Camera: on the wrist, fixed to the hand. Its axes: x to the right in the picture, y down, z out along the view.
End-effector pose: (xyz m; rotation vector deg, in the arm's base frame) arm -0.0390 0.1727 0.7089 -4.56 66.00 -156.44
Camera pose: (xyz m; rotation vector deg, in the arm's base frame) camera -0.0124 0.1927 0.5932 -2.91 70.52 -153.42
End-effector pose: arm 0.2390 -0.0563 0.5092 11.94 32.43 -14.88
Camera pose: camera 0.1923 0.0420 0.4576 9.13 33.52 -12.30
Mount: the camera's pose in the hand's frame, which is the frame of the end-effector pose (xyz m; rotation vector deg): -0.0276 0.0728 -0.0919 -3.47 0.88 1.54
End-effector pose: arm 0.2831 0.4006 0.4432 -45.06 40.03 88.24
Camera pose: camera 0.2207 0.3027 0.4110 -48.01 38.90 90.94
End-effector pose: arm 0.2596 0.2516 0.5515 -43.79 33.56 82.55
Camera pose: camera 0.1940 0.1616 0.5056 -46.90 32.55 85.03
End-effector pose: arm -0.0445 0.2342 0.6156 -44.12 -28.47 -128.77
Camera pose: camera -0.0111 0.1485 0.5379 -44.97 -23.52 -128.96
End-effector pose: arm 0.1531 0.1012 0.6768 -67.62 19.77 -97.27
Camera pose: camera 0.1187 0.0645 0.5674 -68.87 24.21 -96.49
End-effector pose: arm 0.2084 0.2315 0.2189 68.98 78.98 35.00
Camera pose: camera 0.1398 0.2570 0.3146 67.21 77.30 38.81
